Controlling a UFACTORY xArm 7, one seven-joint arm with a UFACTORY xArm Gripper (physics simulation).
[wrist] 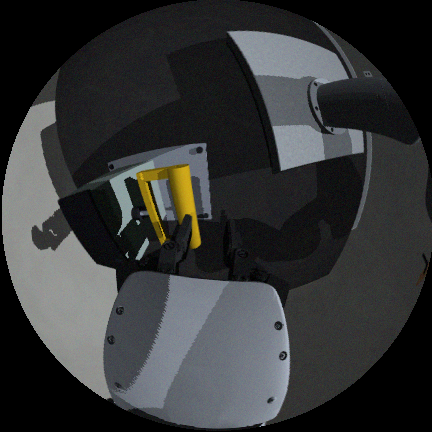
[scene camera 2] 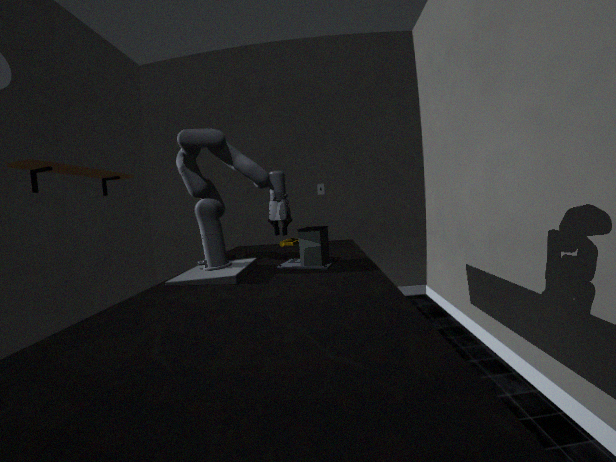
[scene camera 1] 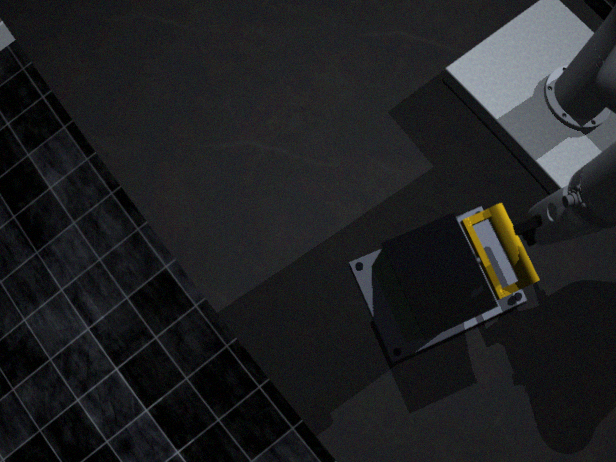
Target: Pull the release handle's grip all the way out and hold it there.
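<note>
The release handle's yellow grip is a rectangular frame with a thick round outer bar. It sits close to the front of the dark box housing. A short stretch of the metal rod shows between them in the wrist view. My gripper points down, part open, with nothing between its fingers. Its fingertips are a little above the grip in the second scene view. In the wrist view one finger overlaps the outer bar and the other is on the robot-base side.
The housing stands on a light grey plate with bolts at its corners. The arm's pale base slab is close by on the same dark table. A wall shelf and a wall stand at the sides.
</note>
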